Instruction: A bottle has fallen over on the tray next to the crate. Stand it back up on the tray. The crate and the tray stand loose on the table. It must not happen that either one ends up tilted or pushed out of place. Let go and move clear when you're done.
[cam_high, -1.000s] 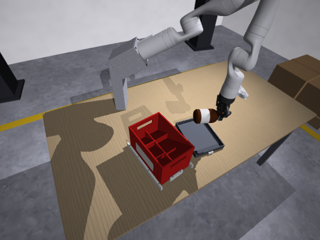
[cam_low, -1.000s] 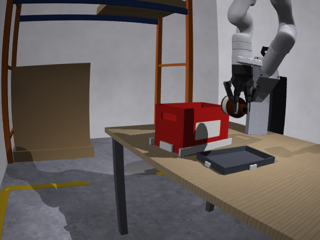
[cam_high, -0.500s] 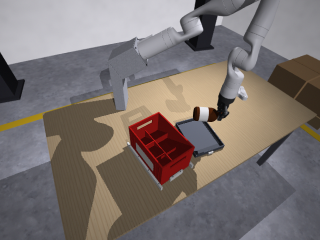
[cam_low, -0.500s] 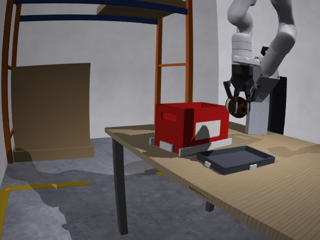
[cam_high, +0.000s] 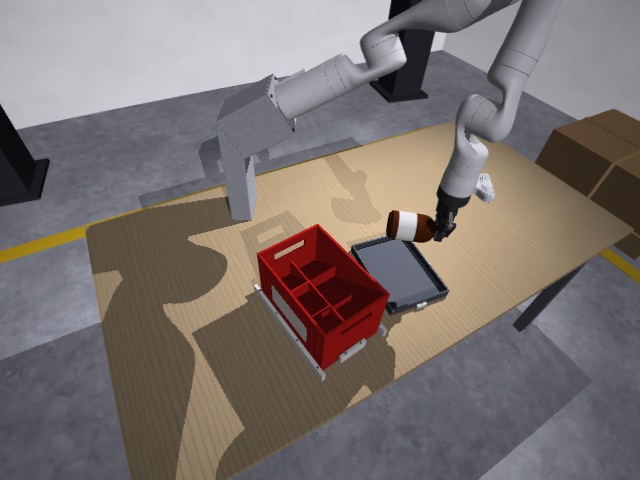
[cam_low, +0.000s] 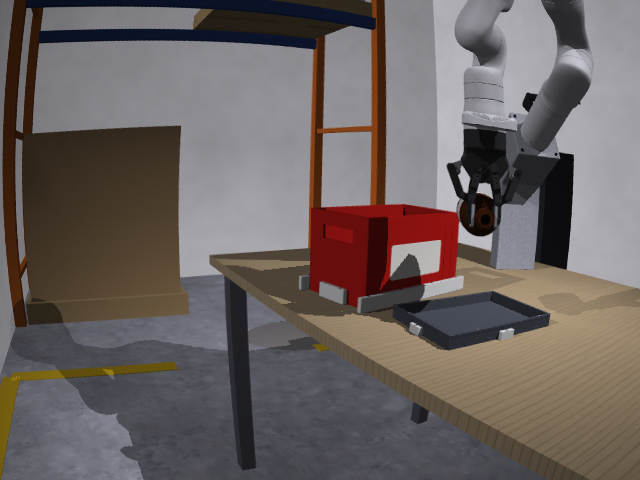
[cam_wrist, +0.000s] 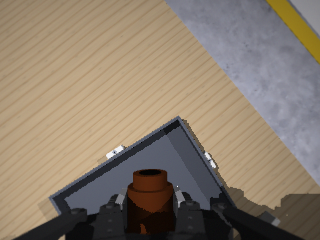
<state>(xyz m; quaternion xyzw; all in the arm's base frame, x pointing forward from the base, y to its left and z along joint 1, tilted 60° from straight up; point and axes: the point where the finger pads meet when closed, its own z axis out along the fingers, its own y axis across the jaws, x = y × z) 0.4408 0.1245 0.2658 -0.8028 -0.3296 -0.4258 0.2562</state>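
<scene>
Now: hand 40 mm to the left of the brown bottle and 20 mm past it. From my hand the other things lie so: dark grey tray (190 mm below, 50 mm to the right, 40 mm behind); then red crate (330 mm to the right, 120 mm below, 20 mm ahead).
</scene>
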